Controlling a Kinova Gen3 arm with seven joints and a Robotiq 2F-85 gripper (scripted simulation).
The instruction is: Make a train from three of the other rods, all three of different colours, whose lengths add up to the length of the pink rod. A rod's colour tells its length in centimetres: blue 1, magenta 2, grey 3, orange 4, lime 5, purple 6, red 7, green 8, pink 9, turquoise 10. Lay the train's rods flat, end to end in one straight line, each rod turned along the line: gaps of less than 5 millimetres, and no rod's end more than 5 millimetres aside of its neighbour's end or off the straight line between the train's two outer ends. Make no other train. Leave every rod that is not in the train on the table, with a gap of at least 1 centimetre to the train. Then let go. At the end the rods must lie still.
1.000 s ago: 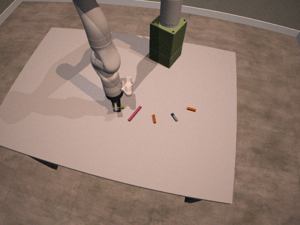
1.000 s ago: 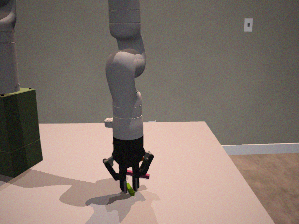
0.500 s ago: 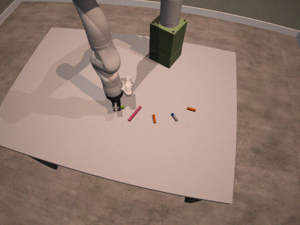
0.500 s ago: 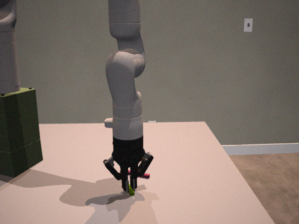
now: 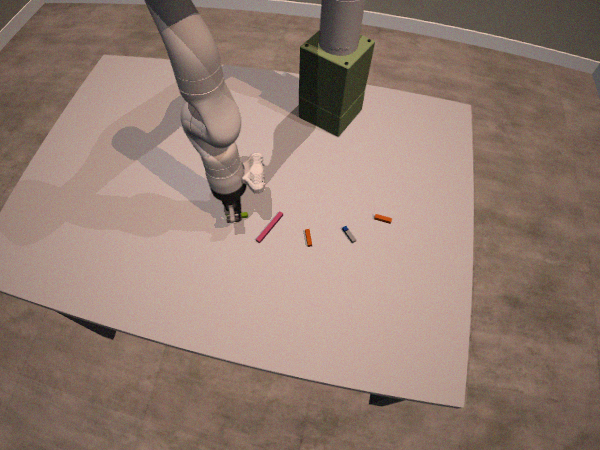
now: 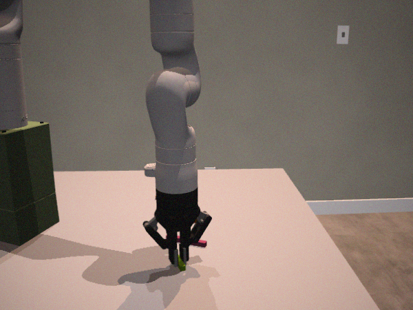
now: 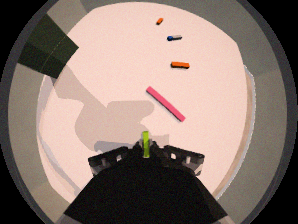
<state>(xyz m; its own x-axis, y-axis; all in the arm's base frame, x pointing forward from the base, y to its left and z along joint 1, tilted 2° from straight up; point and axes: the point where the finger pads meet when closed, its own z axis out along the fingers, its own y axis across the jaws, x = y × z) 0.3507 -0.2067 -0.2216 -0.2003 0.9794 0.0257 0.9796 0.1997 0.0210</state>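
Now: hand 10 mm above the lime rod. Round my hand: grey rod: 270 mm to the left, 30 mm ahead, 10 mm below; then pink rod: 80 mm to the left, 20 mm ahead, 10 mm below; then blue rod: 250 mm to the left, 20 mm ahead, 10 mm below.
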